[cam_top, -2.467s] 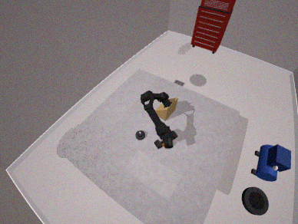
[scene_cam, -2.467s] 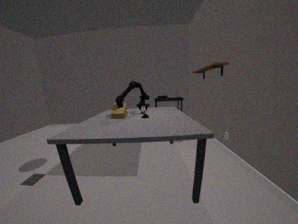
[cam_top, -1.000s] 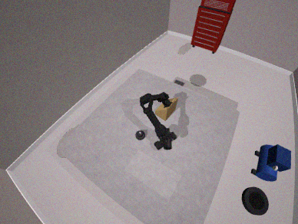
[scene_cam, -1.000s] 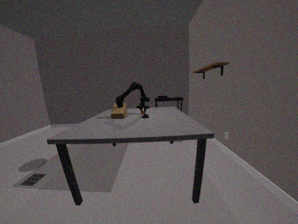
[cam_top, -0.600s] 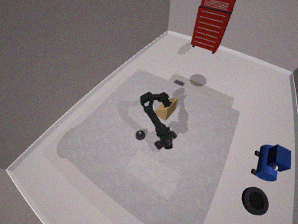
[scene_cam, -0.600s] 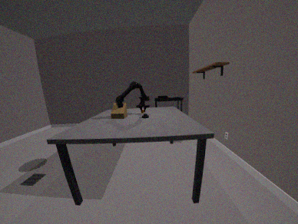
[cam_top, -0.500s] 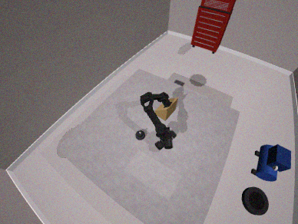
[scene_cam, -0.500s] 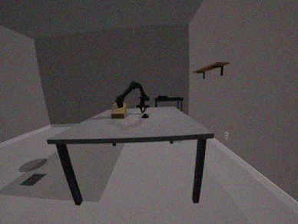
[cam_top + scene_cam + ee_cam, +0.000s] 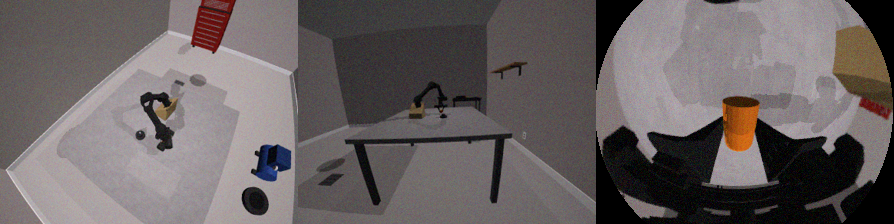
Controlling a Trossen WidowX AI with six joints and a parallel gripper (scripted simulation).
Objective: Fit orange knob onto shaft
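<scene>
The orange knob is 10 mm to the right of my gripper tip and 10 mm above it. The rest, counted from my gripper tip: dark round pedestal: 230 mm to the right, 20 mm ahead, 10 mm above.
</scene>
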